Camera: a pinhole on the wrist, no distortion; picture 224 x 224 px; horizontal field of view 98.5 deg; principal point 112.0 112.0 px. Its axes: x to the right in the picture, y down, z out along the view. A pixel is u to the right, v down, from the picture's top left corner.
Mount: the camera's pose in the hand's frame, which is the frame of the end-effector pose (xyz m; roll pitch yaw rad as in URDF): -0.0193 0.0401 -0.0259 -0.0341 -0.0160 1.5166
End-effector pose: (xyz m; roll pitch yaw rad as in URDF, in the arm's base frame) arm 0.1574 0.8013 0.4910 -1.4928 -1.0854 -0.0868
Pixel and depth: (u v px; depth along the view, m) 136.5 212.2 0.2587
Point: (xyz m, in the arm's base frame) 0.1286 1.0376 0.1859
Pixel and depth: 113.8 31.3 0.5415
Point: 0.3751 1.3149 0.8684
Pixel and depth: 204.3 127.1 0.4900
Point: 0.5723 1.2737 0.1956
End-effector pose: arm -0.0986 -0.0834 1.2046 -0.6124 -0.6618 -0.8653
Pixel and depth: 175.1 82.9 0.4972
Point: 0.3196 0.2932 1.4370
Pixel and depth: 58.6 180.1 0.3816
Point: -0.3578 0.3213 1.3069
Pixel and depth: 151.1 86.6 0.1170
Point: -0.0115 0.0028 1.2325
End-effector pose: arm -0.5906 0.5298 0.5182 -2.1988 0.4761 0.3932
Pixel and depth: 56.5 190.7 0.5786
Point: -1.2888 0.8799 0.6806
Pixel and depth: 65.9 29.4 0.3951
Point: -0.5398 0.9912 0.3103
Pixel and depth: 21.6 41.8 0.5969
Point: -0.5501 1.4016 0.4467
